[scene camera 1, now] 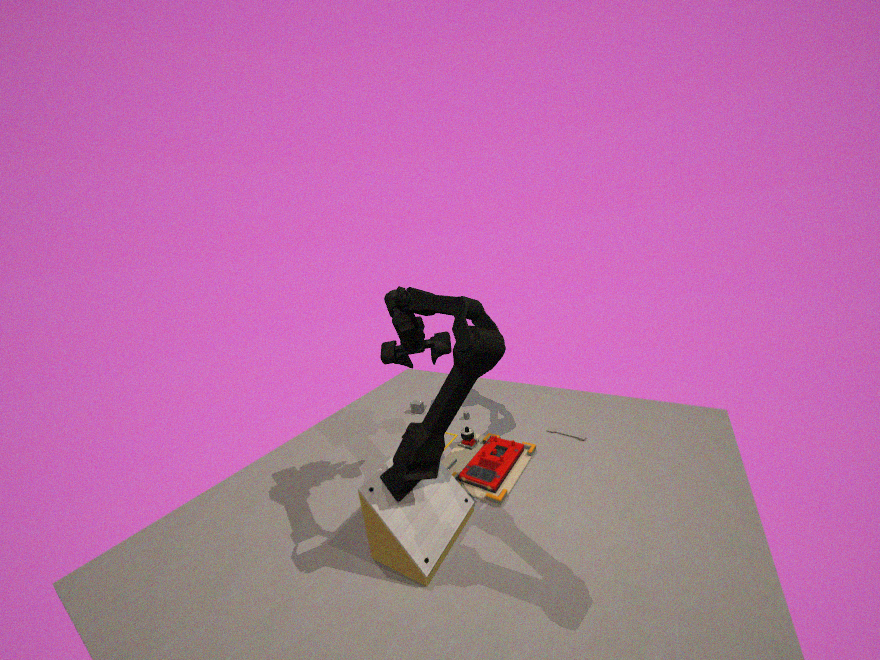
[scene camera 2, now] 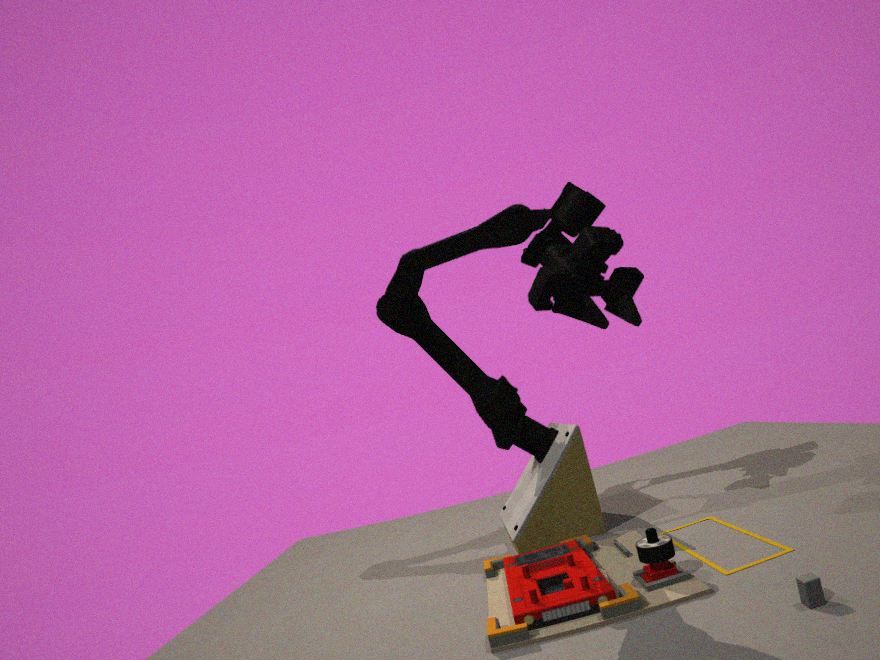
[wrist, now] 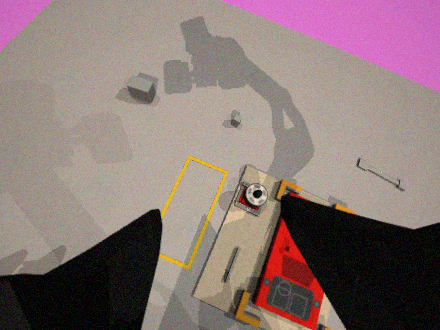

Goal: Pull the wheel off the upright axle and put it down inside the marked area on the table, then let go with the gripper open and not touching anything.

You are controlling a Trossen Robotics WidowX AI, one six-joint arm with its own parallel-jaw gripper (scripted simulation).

Path:
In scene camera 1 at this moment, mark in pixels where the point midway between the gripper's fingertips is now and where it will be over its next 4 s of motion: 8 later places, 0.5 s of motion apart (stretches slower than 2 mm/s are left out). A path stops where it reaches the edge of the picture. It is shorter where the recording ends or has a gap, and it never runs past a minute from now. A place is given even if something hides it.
My gripper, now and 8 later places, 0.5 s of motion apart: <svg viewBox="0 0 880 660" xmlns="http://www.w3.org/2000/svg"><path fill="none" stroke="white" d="M423 365L450 394L463 414L466 425L467 433L467 433L466 427L466 423L462 416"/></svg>

